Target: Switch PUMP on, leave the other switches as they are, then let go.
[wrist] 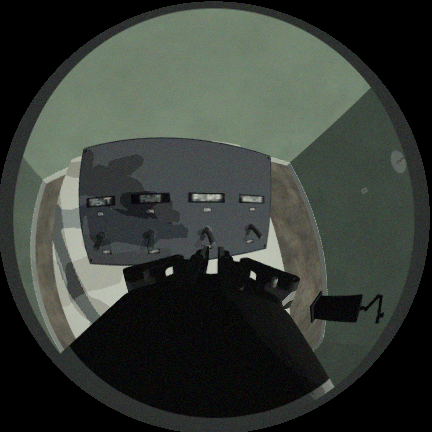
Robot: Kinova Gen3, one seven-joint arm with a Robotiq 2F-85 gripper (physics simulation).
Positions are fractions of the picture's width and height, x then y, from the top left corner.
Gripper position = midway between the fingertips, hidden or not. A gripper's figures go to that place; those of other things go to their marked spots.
Scene:
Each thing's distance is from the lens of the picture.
my gripper (0.49, 0.59): 0.17 m
switch panel (0.41, 0.43): 0.26 m

